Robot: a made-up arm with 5 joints.
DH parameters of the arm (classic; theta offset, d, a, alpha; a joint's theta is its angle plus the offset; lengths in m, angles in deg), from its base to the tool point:
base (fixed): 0 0 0.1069 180
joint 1: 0 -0.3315 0.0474 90
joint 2: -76.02 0 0.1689 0
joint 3: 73.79 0 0.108 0
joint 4: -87.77 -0.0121 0 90
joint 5: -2.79 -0.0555 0 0
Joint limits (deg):
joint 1: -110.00..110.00
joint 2: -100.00..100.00
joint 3: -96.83..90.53
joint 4: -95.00..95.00
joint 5: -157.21..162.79
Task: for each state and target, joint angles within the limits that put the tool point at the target. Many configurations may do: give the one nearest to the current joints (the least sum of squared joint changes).
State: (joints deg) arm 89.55 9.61 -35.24 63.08 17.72
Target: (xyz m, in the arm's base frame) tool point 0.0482 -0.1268 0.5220
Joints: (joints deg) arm 109.87 -24.09 -11.54 84.92 17.72
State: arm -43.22 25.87 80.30 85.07 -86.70
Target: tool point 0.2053 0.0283 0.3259
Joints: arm -22.83 39.04 66.68 72.02 -86.70
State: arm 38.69 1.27 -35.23 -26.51 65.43
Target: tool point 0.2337 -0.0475 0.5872
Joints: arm 15.41 -29.45 2.47 -19.46 65.43
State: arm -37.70 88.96 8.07 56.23 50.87
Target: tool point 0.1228 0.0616 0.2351
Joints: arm -86.49 100.00 50.56 60.89 50.87
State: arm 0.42 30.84 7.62 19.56 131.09
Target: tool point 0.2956 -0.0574 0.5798
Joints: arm 13.40 -11.39 -19.90 10.24 131.09
